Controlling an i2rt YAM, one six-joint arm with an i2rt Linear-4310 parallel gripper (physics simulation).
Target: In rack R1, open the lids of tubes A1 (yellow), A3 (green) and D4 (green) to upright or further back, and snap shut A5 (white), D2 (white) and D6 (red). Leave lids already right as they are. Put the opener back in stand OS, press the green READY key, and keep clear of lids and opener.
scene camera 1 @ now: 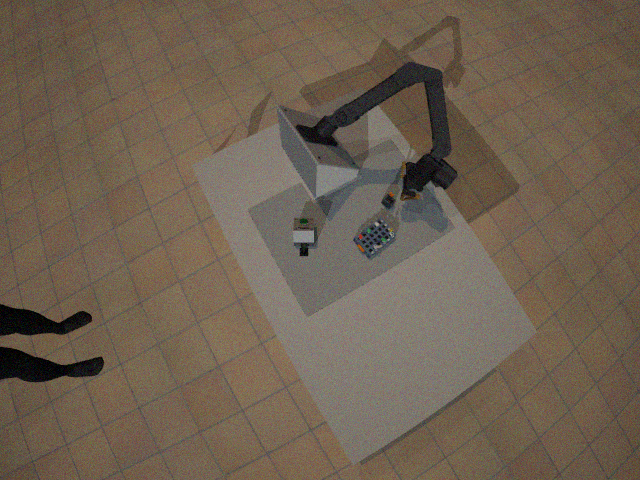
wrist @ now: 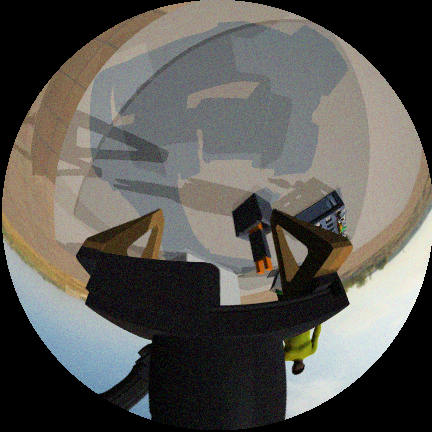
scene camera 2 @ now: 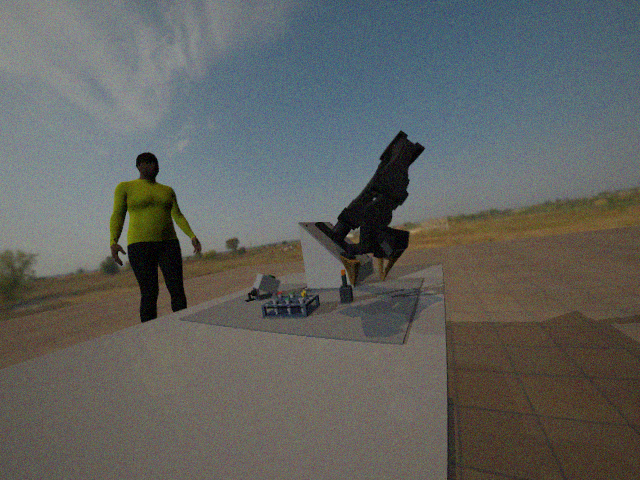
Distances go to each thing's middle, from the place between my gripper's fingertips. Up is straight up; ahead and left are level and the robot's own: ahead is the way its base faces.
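Labels:
Lid opener (wrist: 261, 255): 60 mm to the right of my hand, 10 mm ahead of it.

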